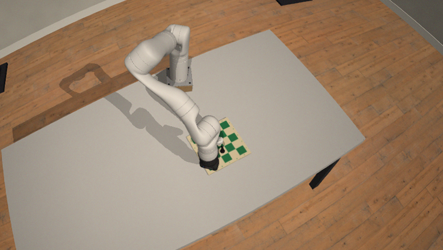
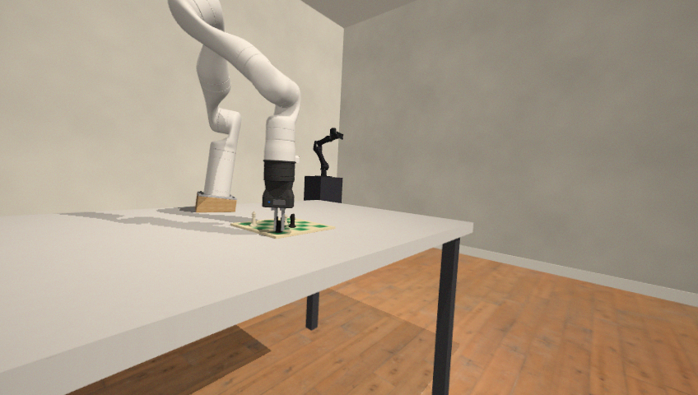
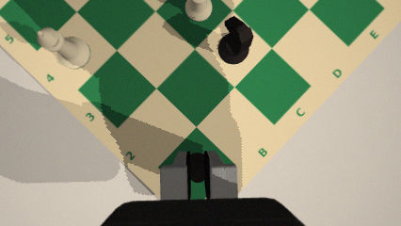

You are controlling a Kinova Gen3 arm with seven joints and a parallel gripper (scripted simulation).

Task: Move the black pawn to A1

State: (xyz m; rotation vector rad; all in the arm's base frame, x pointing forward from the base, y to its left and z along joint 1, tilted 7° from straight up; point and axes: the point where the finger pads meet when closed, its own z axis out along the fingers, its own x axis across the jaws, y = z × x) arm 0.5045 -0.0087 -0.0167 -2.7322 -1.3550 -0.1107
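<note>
Now: hand 1 cm above the black pawn. From my hand the other things lie so: chessboard 9 cm behind, 6 cm to the left, 3 cm below; then black knight 7 cm to the left, 5 cm behind, 1 cm below; then white pawn 9 cm behind, 7 cm to the left, 1 cm below.
</note>
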